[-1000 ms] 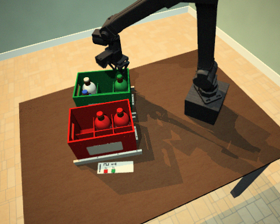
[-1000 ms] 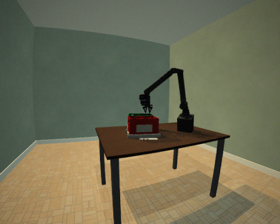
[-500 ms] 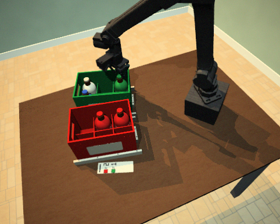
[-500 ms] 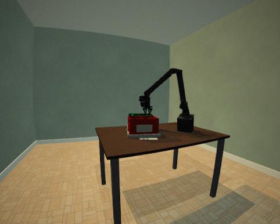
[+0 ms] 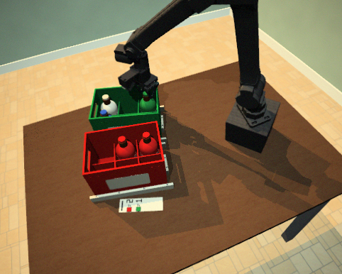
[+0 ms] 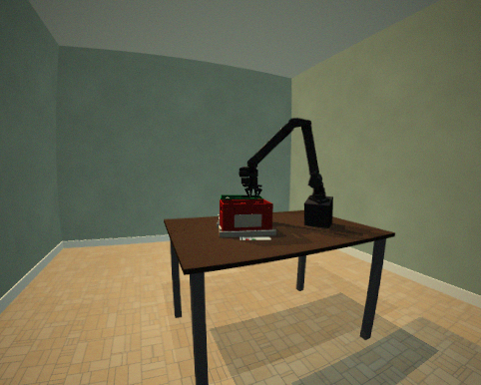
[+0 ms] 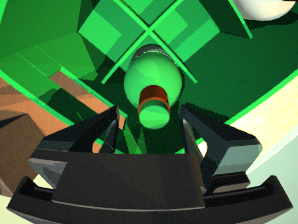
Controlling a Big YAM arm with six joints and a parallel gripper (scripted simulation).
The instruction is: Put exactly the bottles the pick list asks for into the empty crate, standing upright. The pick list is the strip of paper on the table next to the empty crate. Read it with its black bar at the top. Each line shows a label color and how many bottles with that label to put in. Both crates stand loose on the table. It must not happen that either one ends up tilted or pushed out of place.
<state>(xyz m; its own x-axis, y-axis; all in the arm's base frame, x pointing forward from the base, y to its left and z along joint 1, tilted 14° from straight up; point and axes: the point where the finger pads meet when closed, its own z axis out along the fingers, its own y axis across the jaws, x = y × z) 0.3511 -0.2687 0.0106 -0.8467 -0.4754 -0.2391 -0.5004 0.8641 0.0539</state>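
The green bottle is 7 cm below my hand. From my hand the other things lie so: blue-capped bottle (19 cm ahead, 4 cm to the left, 7 cm below); white bottle (17 cm ahead, 5 cm to the right, 7 cm below); green crate (10 cm ahead, 2 cm to the left, 8 cm below).
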